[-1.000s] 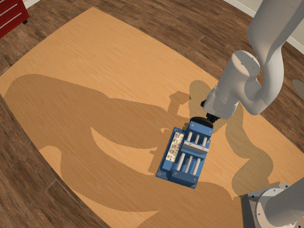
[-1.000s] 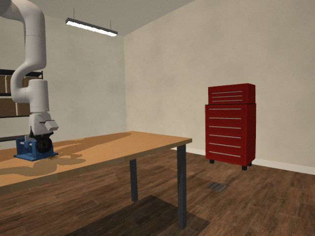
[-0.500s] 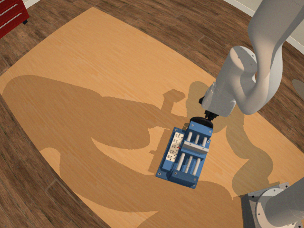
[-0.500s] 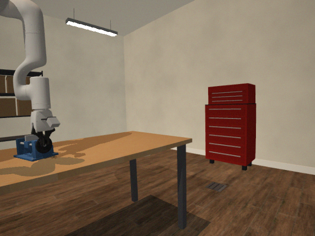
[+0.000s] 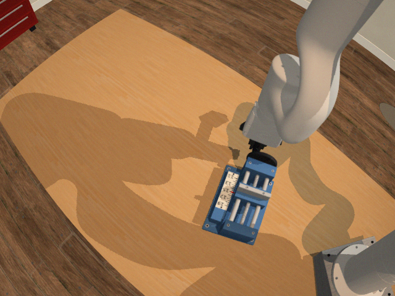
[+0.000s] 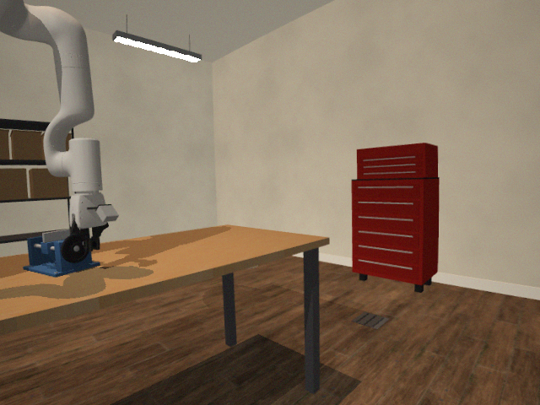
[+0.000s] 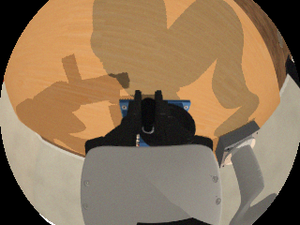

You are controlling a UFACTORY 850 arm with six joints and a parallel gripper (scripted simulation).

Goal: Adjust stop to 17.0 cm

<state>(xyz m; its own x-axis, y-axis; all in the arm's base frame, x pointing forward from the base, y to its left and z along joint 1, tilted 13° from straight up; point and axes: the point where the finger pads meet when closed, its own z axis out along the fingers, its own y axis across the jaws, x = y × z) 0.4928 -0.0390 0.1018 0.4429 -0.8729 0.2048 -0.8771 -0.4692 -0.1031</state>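
My hand is 20 mm to the right of the black handwheel and 20 mm past it. From my hand the other things lie so: grey stop bar: 120 mm to the left, 80 mm behind.
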